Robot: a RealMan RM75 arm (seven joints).
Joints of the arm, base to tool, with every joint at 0 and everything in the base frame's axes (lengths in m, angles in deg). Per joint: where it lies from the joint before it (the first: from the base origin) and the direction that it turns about. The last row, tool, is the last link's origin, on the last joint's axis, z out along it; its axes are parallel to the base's.
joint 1: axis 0 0 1 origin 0.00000 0.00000 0.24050
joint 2: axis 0 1 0 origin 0.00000 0.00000 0.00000
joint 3: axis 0 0 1 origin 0.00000 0.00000 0.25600
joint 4: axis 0 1 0 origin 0.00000 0.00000 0.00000
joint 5: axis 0 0 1 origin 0.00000 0.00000 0.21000
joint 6: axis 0 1 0 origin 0.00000 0.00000 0.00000
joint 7: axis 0 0 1 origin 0.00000 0.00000 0.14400
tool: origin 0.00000 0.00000 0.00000
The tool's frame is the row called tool.
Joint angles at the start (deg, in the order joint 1, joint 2, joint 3, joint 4, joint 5, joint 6, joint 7):
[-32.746, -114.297, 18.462, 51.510, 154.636, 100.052, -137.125]
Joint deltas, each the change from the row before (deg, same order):
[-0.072, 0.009, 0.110, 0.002, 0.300, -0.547, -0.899]
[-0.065, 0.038, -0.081, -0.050, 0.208, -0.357, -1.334]
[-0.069, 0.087, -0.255, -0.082, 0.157, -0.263, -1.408]
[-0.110, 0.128, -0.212, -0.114, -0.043, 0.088, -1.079]
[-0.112, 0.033, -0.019, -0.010, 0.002, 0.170, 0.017]
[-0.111, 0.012, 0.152, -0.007, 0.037, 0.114, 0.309]
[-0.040, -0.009, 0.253, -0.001, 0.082, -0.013, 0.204]
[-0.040, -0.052, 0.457, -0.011, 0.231, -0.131, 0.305]
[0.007, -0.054, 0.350, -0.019, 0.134, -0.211, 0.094]
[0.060, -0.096, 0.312, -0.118, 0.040, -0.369, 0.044]
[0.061, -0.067, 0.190, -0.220, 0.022, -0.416, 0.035]
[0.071, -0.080, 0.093, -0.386, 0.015, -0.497, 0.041]
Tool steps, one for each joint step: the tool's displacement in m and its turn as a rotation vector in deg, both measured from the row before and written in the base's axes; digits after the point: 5 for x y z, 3 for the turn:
[-0.00097, 0.00103, 0.00022, 0.244, 0.365, 0.928]
[-0.00078, 0.00069, 0.00040, 0.329, -0.043, 1.384]
[-0.00079, 0.00059, 0.00083, 0.439, -0.230, 1.498]
[0.00031, 0.00052, 0.00079, 0.224, -0.466, 1.013]
[0.00078, 0.00037, 0.00013, -0.109, -0.089, -0.134]
[0.00081, 0.00044, -0.00021, -0.254, 0.121, -0.462]
[0.00028, 0.00020, -0.00039, -0.257, 0.238, -0.302]
[0.00007, 0.00018, -0.00097, -0.449, 0.499, -0.406]
[-0.00021, 0.00015, -0.00081, -0.232, 0.364, -0.147]
[-0.00052, 0.00008, -0.00134, -0.104, 0.259, -0.029]
[-0.00077, 0.00005, -0.00131, -0.012, 0.164, 0.056]
[-0.00104, -0.00013, -0.00186, 0.016, 0.034, 0.154]

